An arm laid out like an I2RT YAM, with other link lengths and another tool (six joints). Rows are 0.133 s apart.
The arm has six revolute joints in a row. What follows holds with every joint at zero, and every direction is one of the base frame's.
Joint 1 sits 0.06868 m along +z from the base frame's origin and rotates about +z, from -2.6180 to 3.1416 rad.
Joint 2 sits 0.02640 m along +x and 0.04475 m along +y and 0.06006 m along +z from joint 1 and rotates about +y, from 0.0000 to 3.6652 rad.
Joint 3 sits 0.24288 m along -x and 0.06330 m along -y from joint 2 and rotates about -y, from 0.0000 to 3.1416 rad.
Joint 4 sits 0.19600 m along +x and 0.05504 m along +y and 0.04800 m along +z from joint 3 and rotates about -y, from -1.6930 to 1.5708 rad.
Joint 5 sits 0.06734 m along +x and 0.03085 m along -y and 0.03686 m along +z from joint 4 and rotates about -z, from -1.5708 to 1.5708 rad.
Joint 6 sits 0.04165 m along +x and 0.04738 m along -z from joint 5 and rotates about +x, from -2.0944 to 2.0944 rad.
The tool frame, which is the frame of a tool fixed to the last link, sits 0.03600 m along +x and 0.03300 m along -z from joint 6; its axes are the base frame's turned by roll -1.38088, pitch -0.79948 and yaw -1.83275 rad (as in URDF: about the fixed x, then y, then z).
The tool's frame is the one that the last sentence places.
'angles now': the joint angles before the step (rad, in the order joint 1, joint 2, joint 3, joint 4, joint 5, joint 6). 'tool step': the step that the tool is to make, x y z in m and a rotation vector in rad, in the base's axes. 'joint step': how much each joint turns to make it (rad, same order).
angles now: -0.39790, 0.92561, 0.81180, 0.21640, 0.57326, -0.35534
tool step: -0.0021, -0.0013, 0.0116, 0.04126, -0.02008, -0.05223
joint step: -0.00024, 0.01773, 0.08323, -0.09109, 0.05591, 0.04968
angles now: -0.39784, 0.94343, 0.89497, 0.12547, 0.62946, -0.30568
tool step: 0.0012, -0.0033, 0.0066, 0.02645, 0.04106, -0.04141
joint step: -0.00285, 0.04046, 0.08005, -0.09261, 0.03893, 0.00809
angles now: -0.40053, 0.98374, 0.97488, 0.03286, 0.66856, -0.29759
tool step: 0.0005, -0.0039, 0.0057, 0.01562, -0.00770, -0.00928
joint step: -0.02158, 0.01847, 0.04419, -0.03864, -0.01199, 0.02233
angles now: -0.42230, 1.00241, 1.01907, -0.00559, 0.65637, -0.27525
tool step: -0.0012, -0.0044, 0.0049, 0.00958, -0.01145, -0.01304
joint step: -0.02630, 0.01113, 0.03218, -0.02507, -0.01314, 0.01713
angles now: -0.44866, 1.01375, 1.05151, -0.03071, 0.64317, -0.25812
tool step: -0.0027, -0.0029, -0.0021, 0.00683, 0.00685, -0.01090
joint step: -0.02052, -0.00183, -0.00390, -0.00940, -0.00962, 0.00386
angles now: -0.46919, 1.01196, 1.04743, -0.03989, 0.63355, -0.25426
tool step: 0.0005, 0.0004, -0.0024, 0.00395, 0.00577, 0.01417
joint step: -0.00167, -0.00240, -0.00826, -0.00164, -0.01585, 0.00096
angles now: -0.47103, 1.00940, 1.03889, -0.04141, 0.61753, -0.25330
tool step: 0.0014, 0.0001, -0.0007, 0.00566, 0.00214, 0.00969
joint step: 0.00016, 0.00417, 0.00272, -0.00579, -0.00959, 0.00480
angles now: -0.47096, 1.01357, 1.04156, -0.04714, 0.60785, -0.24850
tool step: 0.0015, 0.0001, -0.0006, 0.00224, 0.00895, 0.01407
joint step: 0.00008, 0.00437, 0.00312, -0.00611, -0.01394, -0.00289
